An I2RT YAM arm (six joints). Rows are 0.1 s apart.
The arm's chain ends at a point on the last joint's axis. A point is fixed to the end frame.
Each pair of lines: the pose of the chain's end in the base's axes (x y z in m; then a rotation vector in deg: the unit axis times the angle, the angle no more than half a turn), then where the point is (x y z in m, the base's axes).
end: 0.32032 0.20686 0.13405 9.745 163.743 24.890
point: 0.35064 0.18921 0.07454
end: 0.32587 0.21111 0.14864 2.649 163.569 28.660
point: 0.35831 0.19829 0.08901
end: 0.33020 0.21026 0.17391 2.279 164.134 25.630
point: 0.36256 0.19525 0.11474
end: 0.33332 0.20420 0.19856 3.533 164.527 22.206
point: 0.36522 0.18625 0.13997
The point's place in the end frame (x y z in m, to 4 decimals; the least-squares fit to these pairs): -0.0186 -0.0326 0.0580
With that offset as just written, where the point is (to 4 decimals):
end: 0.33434 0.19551 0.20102 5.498 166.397 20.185
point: 0.3639 0.1755 0.1419
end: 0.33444 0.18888 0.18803 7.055 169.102 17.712
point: 0.3609 0.1667 0.1282
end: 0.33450 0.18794 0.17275 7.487 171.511 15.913
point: 0.3585 0.1645 0.1124
